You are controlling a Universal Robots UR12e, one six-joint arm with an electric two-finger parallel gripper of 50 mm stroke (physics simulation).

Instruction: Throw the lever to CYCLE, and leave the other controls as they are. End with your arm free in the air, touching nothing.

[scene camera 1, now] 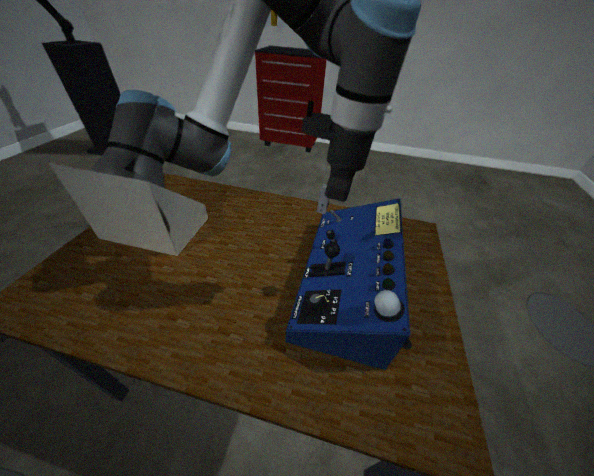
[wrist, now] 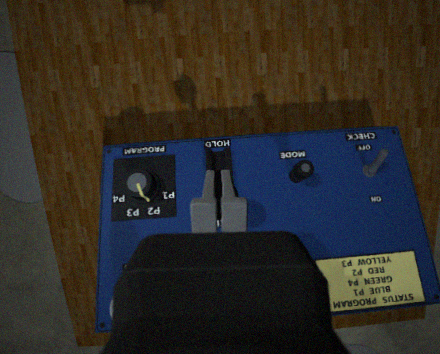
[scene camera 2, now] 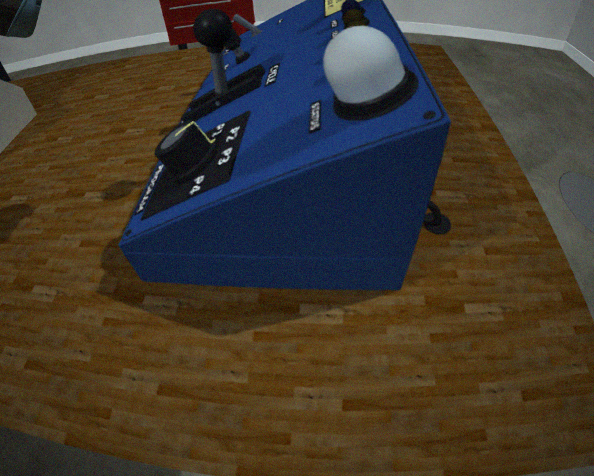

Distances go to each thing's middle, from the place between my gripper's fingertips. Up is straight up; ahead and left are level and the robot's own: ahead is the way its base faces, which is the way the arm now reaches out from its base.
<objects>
Right now my hand is 12 cm short of the blue sloped control panel (scene camera 2: pixel 330 134), 6 cm to the right of it and 19 cm above it.
</objects>
